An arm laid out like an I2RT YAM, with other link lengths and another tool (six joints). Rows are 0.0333 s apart.
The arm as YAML. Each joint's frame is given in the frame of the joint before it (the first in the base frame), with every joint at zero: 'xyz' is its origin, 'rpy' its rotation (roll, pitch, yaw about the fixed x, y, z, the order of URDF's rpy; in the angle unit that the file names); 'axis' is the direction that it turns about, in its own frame. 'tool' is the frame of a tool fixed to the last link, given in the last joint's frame.
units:
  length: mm
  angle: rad
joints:
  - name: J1
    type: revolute
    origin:
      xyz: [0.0, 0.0, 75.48]
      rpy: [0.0, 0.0, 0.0]
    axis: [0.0, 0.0, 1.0]
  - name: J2
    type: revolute
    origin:
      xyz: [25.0, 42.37, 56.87]
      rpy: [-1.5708, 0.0, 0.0]
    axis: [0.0, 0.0, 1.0]
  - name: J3
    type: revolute
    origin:
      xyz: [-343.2, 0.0, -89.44]
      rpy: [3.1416, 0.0, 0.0]
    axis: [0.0, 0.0, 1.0]
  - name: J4
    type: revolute
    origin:
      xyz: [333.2, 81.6, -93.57]
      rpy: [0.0, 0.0, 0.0]
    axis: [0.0, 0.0, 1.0]
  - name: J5
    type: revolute
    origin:
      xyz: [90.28, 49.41, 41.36]
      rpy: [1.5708, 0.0, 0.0]
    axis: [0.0, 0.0, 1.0]
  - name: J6
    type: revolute
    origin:
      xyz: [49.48, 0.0, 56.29]
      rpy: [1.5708, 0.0, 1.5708]
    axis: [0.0, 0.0, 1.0]
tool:
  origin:
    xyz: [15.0, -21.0, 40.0]
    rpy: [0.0, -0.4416, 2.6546]
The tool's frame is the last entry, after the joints.
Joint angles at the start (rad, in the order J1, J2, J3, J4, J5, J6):
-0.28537, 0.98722, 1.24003, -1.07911, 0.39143, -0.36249
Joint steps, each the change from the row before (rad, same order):
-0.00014, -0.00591, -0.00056, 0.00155, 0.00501, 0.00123
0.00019, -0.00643, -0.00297, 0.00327, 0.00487, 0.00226
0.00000, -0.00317, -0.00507, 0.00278, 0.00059, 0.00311
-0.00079, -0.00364, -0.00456, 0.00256, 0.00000, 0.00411
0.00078, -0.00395, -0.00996, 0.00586, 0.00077, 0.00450
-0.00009, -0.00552, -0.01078, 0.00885, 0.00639, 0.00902
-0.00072, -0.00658, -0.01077, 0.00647, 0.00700, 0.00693
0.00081, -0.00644, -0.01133, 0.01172, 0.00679, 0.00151
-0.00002, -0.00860, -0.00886, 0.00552, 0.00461, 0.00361
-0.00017, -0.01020, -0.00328, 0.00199, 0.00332, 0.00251
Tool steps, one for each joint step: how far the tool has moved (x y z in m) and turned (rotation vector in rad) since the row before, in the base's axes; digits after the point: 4 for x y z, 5 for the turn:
-0.0020, 0.0001, 0.0015, -0.00486, -0.00626, -0.00438
-0.0018, 0.0001, 0.0008, -0.00418, -0.00670, -0.00466
-0.0006, 0.0000, -0.0010, 0.00089, -0.00244, -0.00248
-0.0008, -0.0001, -0.0008, 0.00158, -0.00385, -0.00353
-0.0002, 0.0001, -0.0026, 0.00175, -0.00219, -0.00275
-0.0008, -0.0005, -0.0020, -0.00096, -0.00717, -0.01050
-0.0014, -0.0005, -0.0020, -0.00205, -0.00467, -0.01015
-0.0005, -0.0002, -0.0017, -0.00586, -0.00604, -0.00491
-0.0020, 0.0001, -0.0010, -0.00285, -0.00620, -0.00560
-0.0031, 0.0005, 0.0013, -0.00352, -0.00934, -0.00413

